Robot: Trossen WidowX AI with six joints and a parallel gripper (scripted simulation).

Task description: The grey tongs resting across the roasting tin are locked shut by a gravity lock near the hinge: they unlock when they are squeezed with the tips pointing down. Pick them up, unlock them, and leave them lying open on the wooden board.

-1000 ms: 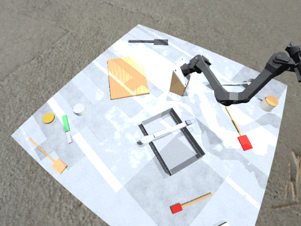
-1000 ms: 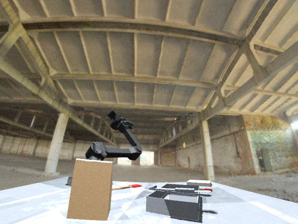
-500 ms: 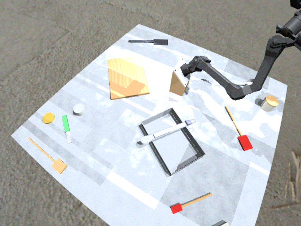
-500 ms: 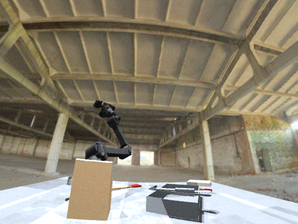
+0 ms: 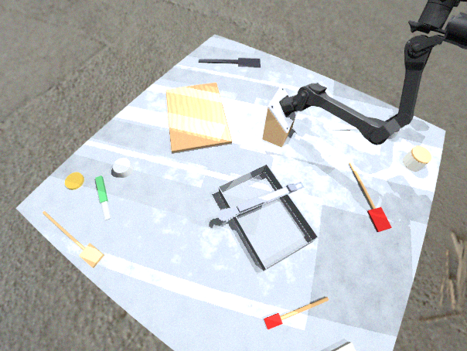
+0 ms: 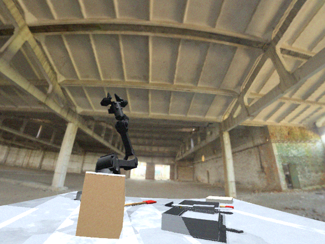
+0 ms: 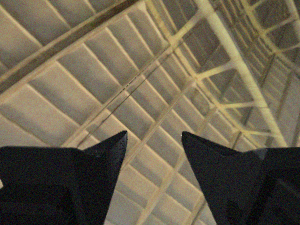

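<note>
Right now the roasting tin is 54 cm ahead of my gripper tip, 10 cm to the right of it and 68 cm below it. The rest, counted from my gripper tip: black spatula: 7 cm behind, 69 cm to the right, 70 cm below; wooden board: 33 cm ahead, 59 cm to the right, 70 cm below; cork-topped jar: 3 cm behind, 26 cm to the left, 67 cm below.
</note>
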